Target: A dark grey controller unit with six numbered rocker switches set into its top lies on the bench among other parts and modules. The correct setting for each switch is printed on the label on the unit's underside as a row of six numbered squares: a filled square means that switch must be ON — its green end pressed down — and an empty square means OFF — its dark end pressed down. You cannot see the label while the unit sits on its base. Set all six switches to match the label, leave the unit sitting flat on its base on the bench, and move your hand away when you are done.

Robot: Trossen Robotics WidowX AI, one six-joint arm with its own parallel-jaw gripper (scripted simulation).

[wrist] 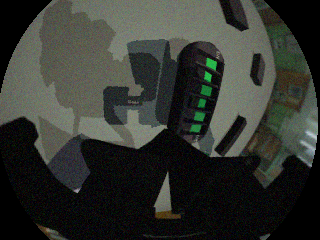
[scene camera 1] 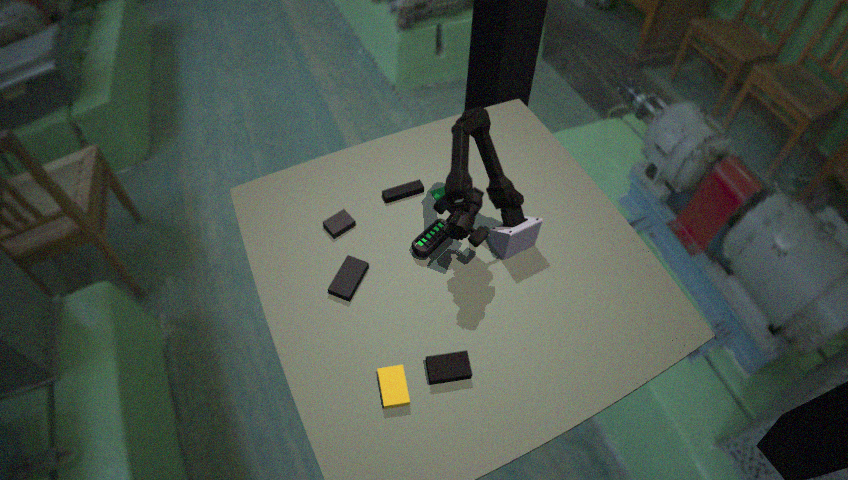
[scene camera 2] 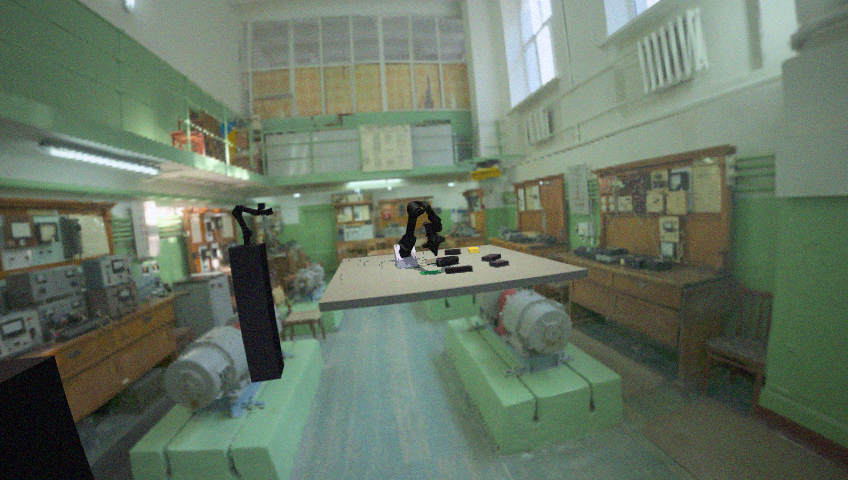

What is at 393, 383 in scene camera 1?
A yellow block.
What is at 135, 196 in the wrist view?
The gripper.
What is the gripper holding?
Nothing.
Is the gripper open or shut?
Shut.
